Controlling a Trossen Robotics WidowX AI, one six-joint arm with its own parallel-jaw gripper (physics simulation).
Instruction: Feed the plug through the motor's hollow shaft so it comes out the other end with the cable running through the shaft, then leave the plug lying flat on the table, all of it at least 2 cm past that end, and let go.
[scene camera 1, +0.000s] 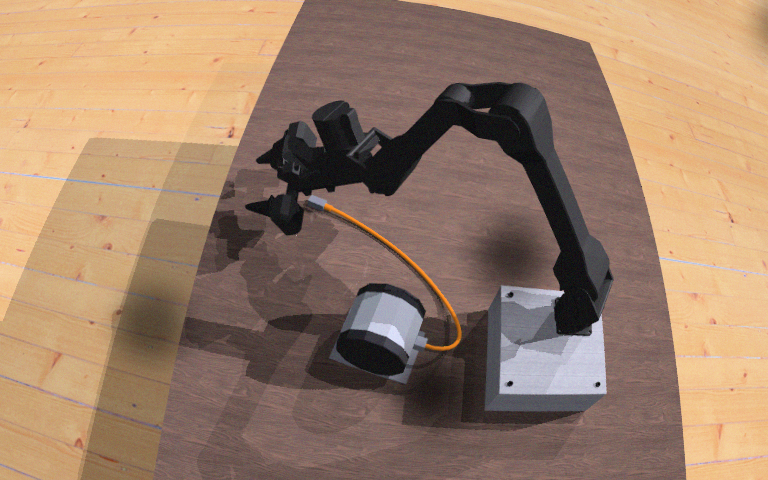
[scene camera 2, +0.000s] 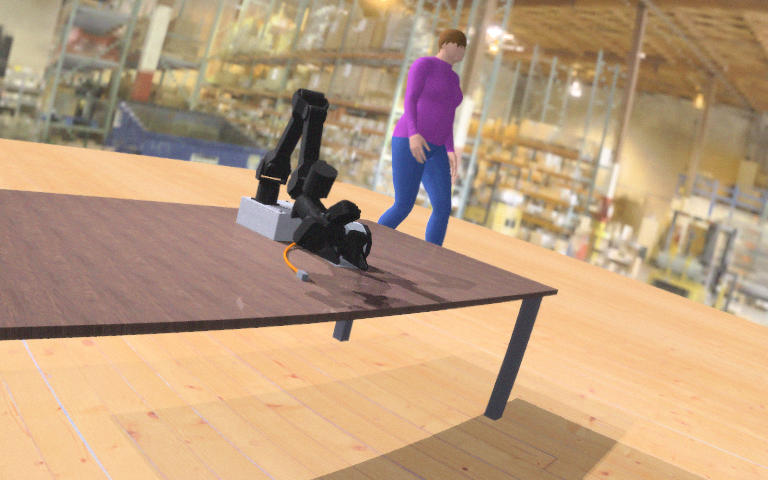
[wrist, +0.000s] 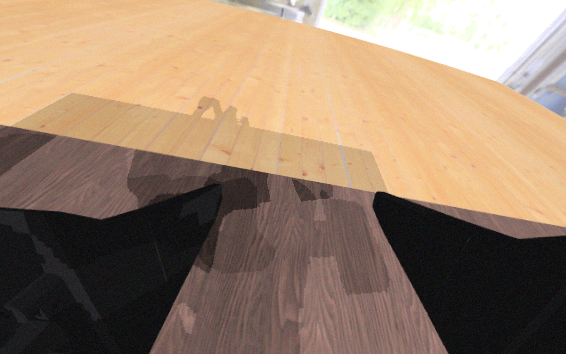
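Observation:
The grey plug lies on the table, apart from the motor. Its orange cable curves outside the motor to a small grey block on the motor's side. The white motor with black ends lies on its side on a flat base. It is partly hidden in scene camera 2, and its shaft opening cannot be made out. My gripper is open and empty, low over the table. In scene camera 1 the plug is behind the fingertips, close to the lower finger's base.
The arm stands on a pale metal block, right of the motor in scene camera 1. The table's edge is close beyond my fingertips. A person in purple stands behind the table in scene camera 2.

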